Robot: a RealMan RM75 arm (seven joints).
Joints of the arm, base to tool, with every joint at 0 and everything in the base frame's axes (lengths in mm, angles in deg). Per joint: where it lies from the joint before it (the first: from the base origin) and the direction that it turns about. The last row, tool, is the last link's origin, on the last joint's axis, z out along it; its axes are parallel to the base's.
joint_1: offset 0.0 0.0 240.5 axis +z
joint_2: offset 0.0 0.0 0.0 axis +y
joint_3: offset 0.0 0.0 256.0 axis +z
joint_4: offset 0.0 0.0 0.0 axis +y
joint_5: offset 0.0 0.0 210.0 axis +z
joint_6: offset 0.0 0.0 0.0 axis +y
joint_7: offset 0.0 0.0 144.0 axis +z
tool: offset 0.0 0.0 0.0
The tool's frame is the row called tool.
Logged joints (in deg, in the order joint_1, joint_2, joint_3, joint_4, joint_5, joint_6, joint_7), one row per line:
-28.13, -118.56, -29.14, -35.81, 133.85, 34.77, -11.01
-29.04, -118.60, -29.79, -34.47, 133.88, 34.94, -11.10
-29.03, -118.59, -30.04, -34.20, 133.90, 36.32, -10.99
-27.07, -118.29, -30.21, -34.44, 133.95, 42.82, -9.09
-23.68, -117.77, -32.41, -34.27, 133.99, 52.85, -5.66
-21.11, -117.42, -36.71, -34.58, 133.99, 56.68, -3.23
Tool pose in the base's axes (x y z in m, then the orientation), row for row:
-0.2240, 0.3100, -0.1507, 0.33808, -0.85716, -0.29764, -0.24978
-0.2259, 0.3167, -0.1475, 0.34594, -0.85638, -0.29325, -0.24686
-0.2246, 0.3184, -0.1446, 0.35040, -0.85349, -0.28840, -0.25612
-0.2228, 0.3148, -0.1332, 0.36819, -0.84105, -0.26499, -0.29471
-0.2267, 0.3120, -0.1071, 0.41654, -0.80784, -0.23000, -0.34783
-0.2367, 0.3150, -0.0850, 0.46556, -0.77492, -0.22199, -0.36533
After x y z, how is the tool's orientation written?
As a quaternion, w x y z.
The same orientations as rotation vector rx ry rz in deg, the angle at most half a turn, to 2 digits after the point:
-127.95, -44.43, -37.28
-127.35, -43.61, -36.71
-126.64, -42.79, -38.00
-123.74, -38.99, -43.36
-116.20, -33.08, -50.03
-109.02, -31.23, -51.40

